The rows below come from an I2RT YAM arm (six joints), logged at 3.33 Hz.
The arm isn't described. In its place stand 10 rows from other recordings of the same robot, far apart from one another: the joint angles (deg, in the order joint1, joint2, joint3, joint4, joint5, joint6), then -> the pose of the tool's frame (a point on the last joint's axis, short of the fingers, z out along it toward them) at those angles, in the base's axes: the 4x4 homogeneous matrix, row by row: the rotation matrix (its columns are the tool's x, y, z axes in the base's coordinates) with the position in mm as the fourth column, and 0 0 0 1 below.
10.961 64.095 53.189 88.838 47.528 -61.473 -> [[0.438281 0.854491 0.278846 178.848], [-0.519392 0.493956 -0.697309 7.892], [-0.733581 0.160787 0.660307 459.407], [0 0 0 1]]
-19.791 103.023 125.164 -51.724 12.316 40.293 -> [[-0.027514 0.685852 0.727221 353.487], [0.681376 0.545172 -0.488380 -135.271], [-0.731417 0.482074 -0.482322 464.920], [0 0 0 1]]
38.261 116.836 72.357 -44.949 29.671 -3.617 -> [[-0.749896 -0.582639 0.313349 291.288], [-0.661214 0.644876 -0.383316 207.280], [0.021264 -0.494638 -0.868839 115.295], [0 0 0 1]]
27.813 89.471 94.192 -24.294 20.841 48.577 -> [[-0.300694 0.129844 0.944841 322.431], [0.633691 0.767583 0.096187 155.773], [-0.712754 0.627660 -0.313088 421.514], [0 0 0 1]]
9.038 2.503 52.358 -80.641 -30.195 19.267 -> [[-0.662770 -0.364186 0.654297 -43.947], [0.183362 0.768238 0.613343 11.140], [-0.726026 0.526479 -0.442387 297.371], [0 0 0 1]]
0.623 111.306 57.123 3.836 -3.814 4.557 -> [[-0.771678 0.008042 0.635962 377.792], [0.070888 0.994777 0.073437 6.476], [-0.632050 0.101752 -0.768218 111.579], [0 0 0 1]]
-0.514 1.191 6.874 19.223 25.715 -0.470 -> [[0.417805 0.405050 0.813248 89.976], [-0.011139 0.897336 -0.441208 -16.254], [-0.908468 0.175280 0.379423 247.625], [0 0 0 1]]
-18.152 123.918 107.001 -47.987 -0.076 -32.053 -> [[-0.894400 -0.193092 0.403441 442.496], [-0.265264 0.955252 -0.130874 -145.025], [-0.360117 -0.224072 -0.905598 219.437], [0 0 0 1]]
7.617 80.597 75.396 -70.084 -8.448 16.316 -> [[-0.967284 0.107993 0.229565 251.105], [0.151005 0.972206 0.178919 38.857], [-0.203862 0.207731 -0.956707 305.867], [0 0 0 1]]
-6.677 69.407 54.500 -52.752 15.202 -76.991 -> [[-0.412578 -0.847544 0.333840 217.939], [-0.898362 0.317929 -0.303095 -34.912], [0.150749 -0.424959 -0.892572 255.366], [0 0 0 1]]
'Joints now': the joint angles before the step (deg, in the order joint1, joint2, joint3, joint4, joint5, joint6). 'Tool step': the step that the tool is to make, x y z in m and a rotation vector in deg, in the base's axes. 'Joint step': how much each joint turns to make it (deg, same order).
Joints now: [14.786, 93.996, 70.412, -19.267, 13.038, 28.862]
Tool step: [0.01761, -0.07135, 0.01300, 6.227, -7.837, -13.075]
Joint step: [-11.518, -0.415, -0.020, 7.277, -1.858, 4.918]
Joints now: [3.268, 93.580, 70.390, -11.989, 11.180, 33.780]
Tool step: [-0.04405, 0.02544, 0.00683, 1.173, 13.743, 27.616]
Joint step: [2.666, -6.053, -0.153, -19.408, -20.152, -14.885]
